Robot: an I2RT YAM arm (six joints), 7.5 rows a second.
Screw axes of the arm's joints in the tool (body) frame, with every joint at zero. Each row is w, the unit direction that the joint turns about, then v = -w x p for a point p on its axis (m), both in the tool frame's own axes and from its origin. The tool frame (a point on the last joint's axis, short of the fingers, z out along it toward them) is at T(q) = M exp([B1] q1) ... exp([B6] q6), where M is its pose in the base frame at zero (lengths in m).
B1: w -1 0 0 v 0 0.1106 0
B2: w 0 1 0 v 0.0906 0 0.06
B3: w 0 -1 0 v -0.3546 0 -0.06
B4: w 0 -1 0 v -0.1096 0 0
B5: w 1 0 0 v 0 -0.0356 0
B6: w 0 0 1 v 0 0 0
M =
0 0 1 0.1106
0 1 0 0
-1 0 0 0.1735
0 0 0 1
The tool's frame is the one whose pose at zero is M.
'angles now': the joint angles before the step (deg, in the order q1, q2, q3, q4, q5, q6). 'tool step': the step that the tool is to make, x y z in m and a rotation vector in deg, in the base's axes. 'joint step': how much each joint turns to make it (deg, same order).
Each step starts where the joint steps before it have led.
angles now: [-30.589 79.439 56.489 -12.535 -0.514 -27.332]
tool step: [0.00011 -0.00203 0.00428 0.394 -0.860 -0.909]
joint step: [-0.307 0.000 0.787 -0.241 0.043 0.983]
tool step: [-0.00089 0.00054 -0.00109 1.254 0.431 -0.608]
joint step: [0.001 0.001 0.110 -1.114 0.001 1.050]
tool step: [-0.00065 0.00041 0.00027 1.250 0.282 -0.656]
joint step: [0.001 -0.001 0.370 -1.245 -0.022 1.137]
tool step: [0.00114 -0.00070 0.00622 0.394 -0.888 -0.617]
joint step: [0.000 0.001 1.225 -0.656 0.023 1.005]
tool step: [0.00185 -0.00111 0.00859 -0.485 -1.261 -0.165]
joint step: [-0.001 -0.001 1.487 -0.155 -0.001 0.284]
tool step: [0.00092 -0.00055 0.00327 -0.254 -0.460 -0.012]
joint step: [0.000 0.065 0.610 -0.019 0.000 0.022]
